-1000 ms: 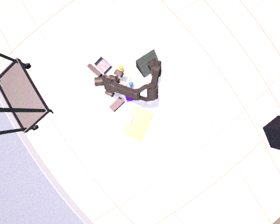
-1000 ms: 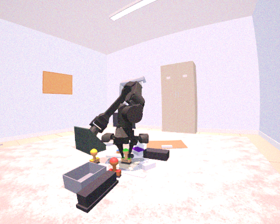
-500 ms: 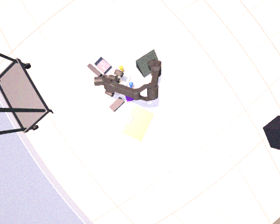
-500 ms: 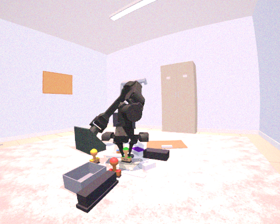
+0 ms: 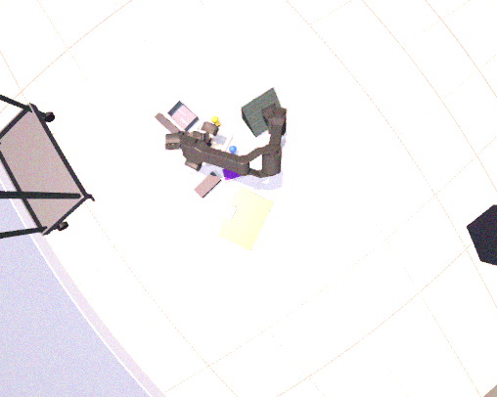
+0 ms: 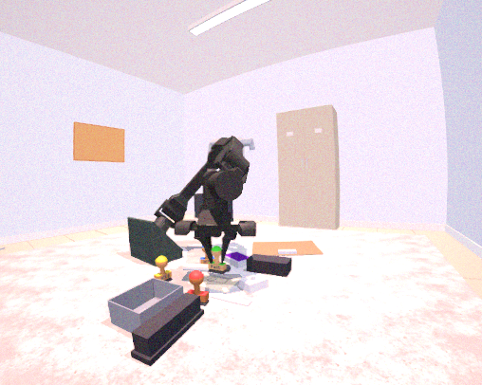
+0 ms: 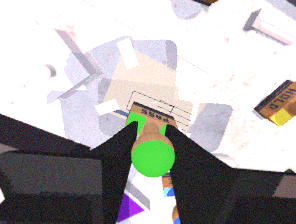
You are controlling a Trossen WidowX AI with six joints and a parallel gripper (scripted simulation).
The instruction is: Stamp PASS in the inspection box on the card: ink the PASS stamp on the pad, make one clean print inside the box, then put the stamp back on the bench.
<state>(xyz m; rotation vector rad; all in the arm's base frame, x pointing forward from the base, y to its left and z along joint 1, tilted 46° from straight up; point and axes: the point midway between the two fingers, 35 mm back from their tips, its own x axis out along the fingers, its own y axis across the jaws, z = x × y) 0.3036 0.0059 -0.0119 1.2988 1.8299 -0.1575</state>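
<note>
Right now the white card is 1 cm to the right of my gripper tip and 5 cm below it. From my gripper tip the other things lie so: green-knobbed stamp: right at my gripper tip; then marker: 6 cm behind, 4 cm to the left, 4 cm below; then small white block: 9 cm ahead, 2 cm to the left, 3 cm below.
</note>
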